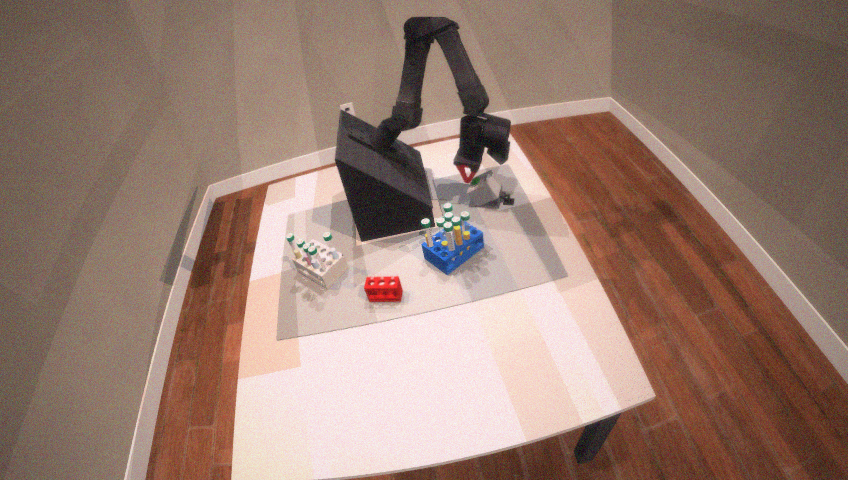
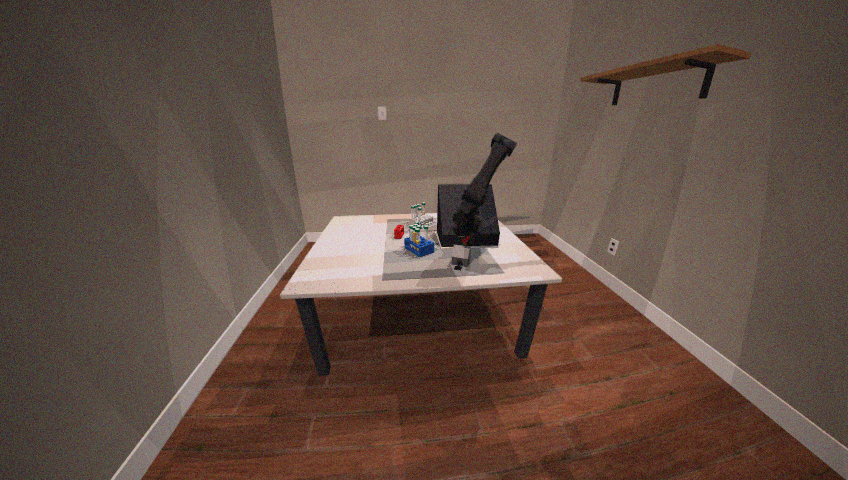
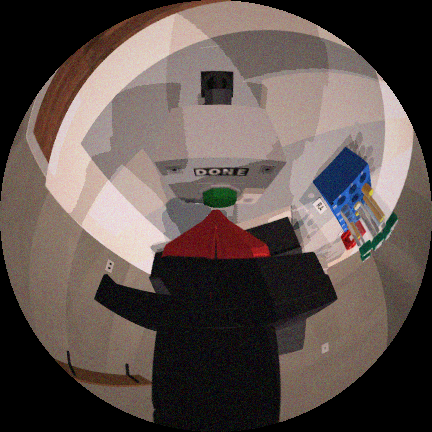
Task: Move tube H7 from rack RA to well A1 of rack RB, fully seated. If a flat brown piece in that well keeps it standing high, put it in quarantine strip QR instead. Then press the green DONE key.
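Frame: origin at the arm's base, x ahead, y left, z up, level; millimetres.
Seen in the pictures: gripper, fingertip midpoint: [image 1: 466, 182] [image 2: 464, 245] [image 3: 215, 215]; arm's base, link origin: [image 1: 376, 146].
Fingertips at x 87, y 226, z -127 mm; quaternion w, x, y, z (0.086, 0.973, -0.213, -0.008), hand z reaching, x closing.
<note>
Offsets run from my fingertips to a thing's middle. "*": to the spot under its first point. Level surfaces: height alone.
My gripper [image 1: 468, 180] [image 3: 215, 215] is shut, its red fingertips together with nothing between them. They are close to the green DONE key @(dx +14, dy +25, dz +6 mm) [image 3: 220, 197] [image 1: 475, 180] on its grey box @(* dx +60, dy +42, dz +1 mm) [image 1: 486, 191] [image 2: 460, 254] [image 3: 225, 130]; whether they touch it I cannot tell. Blue rack RA @(dx +205, dy -81, dz -32 mm) [image 1: 443, 261] [image 2: 419, 246] [image 3: 341, 175] holds several green-capped tubes. A white rack @(dx +167, dy -430, dz -32 mm) [image 1: 333, 271], likely RB, holds several green-capped tubes, one apart from the others at the rear corner. The red strip @(dx +301, dy -265, dz -32 mm) [image 1: 383, 290] [image 2: 398, 231], likely QR, shows no tube in it. Well labels and tube H7 cannot be read.
The racks and the key box stand on a grey mat @(dz -57 mm) [image 1: 333, 318] on the table @(dz -60 mm) [image 1: 404, 386] [image 2: 351, 243]. The arm's large black base block [image 1: 386, 196] [image 2: 467, 208] stands behind the racks, beside the key box. A black connector @(* dx +52, dy +102, dz -44 mm) [image 1: 507, 198] [image 3: 217, 87] sticks out of the key box.
</note>
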